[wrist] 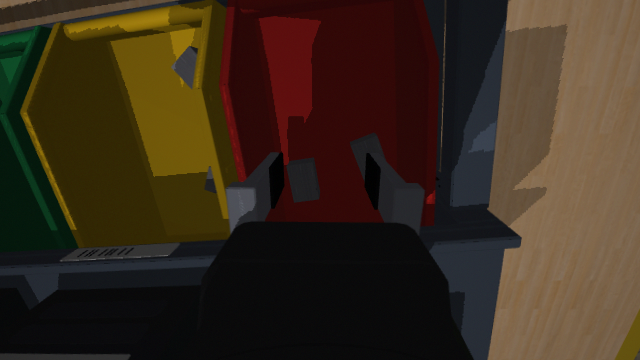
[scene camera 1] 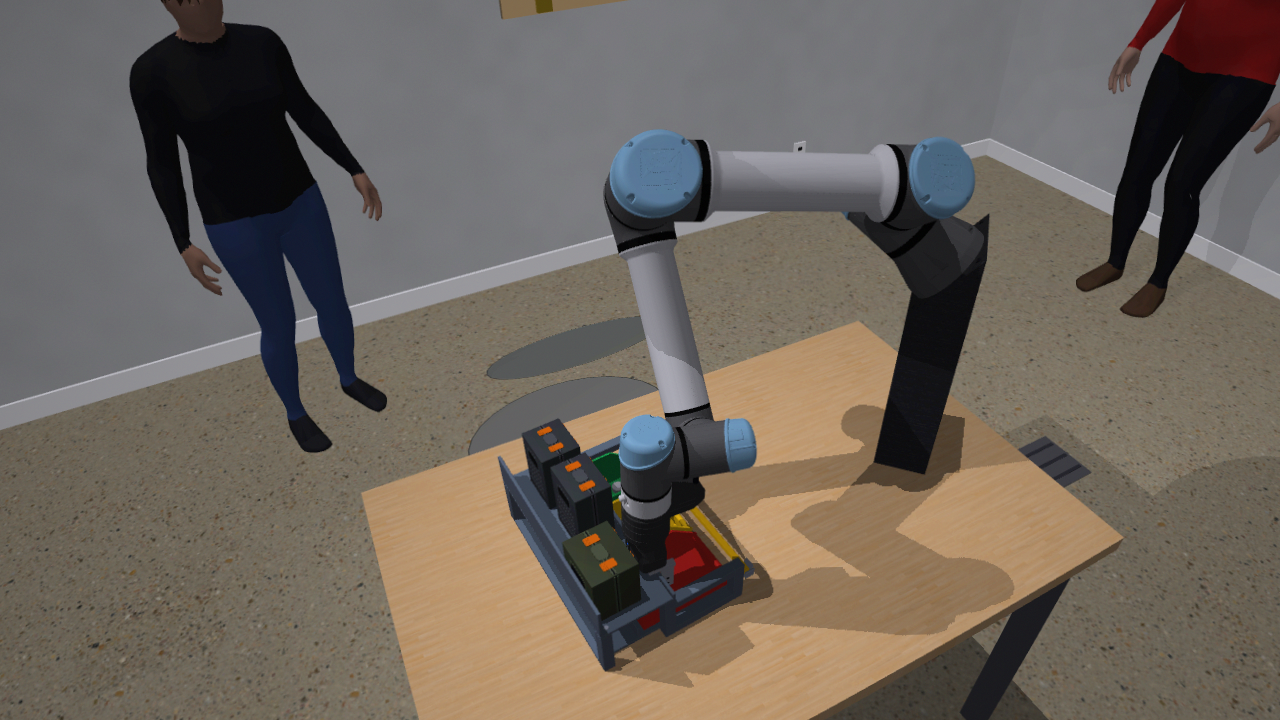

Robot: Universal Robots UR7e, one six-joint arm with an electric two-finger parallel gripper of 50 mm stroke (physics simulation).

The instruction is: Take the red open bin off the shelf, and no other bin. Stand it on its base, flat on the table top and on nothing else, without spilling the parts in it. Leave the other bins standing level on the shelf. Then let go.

Labels:
my gripper: wrist; scene camera 1
red open bin: wrist; scene camera 1
same spot on red open bin: (scene camera 1: pixel 693 559) = (wrist: pixel 291 40)
same spot on my gripper: (wrist: pixel 397 201) = (scene camera 1: pixel 670 558)

